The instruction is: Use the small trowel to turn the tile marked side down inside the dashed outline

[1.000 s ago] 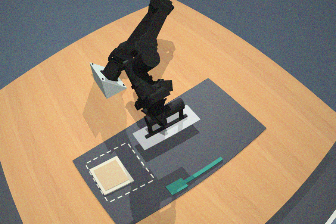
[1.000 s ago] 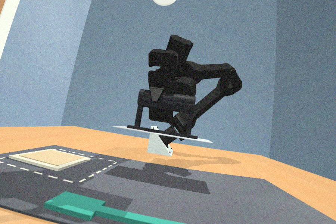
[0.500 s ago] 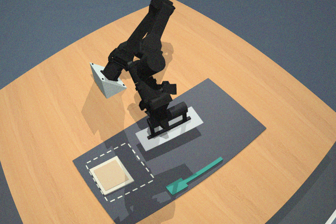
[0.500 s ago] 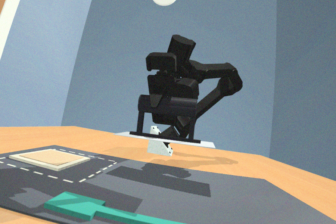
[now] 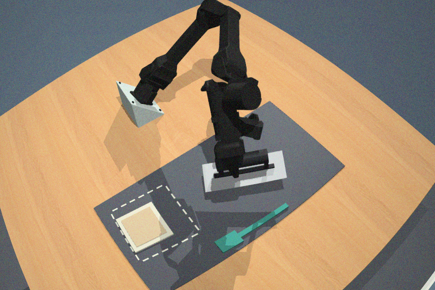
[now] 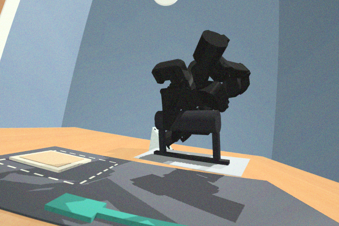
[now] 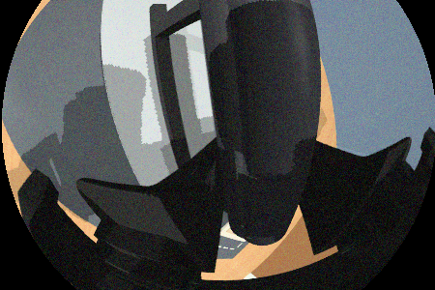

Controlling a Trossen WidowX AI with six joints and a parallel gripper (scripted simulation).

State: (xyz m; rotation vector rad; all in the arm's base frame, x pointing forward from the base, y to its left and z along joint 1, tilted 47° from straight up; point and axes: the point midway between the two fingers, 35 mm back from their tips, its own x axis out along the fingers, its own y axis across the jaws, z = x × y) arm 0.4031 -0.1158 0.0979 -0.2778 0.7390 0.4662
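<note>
Now: the grey mat 120 mm below my gripper tip, 40 mm behind it and 20 mm to the right of it. Also, from my gripper tip: teal flat paddle (100 mm below, 90 mm ahead, 60 mm to the right); then cream tile (240 mm to the right, 100 mm below, 100 mm behind).
</note>
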